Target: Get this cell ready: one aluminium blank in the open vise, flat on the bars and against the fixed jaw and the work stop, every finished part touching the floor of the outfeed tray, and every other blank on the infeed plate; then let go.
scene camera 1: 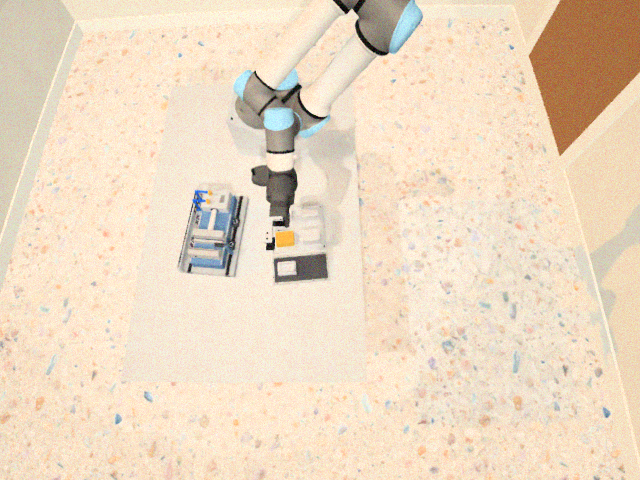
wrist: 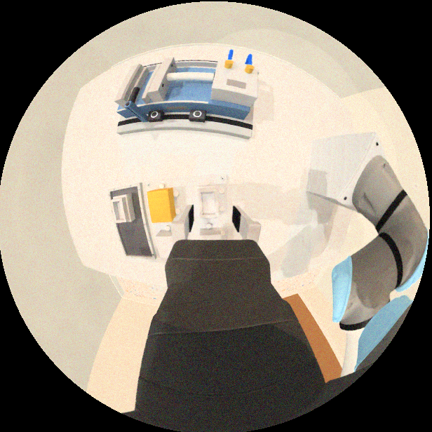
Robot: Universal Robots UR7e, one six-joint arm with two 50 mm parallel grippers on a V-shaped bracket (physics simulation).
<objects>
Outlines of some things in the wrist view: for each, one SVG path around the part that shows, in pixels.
An orange block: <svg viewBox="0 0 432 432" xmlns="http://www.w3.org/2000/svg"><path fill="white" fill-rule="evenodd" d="M173 187L147 191L151 222L171 222L175 217Z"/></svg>
</objects>
